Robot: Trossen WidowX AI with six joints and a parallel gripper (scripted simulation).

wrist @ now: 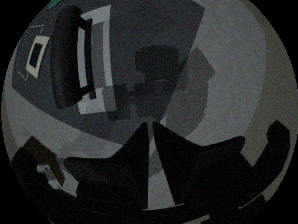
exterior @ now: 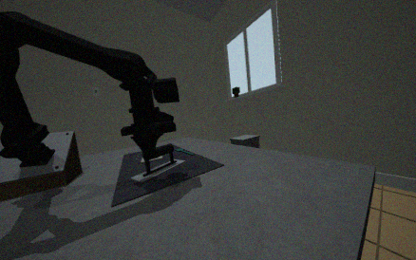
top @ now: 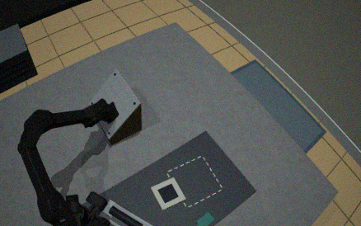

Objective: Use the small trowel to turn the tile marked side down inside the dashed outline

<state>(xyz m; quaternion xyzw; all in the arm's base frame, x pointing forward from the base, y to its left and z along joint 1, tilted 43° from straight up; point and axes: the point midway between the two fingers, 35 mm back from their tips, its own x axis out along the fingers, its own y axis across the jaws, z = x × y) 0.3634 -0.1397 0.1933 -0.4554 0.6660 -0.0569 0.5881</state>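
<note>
The trowel is 110 mm to the left of my gripper tip, 40 mm below it and 10 mm ahead of it. From my gripper tip the other things lie so: dark mat: 290 mm to the left, 100 mm below, 30 mm ahead; small teal piece: 330 mm to the left, 160 mm ahead, 80 mm below; tile: 310 mm to the left, 80 mm below, 10 mm behind.
</note>
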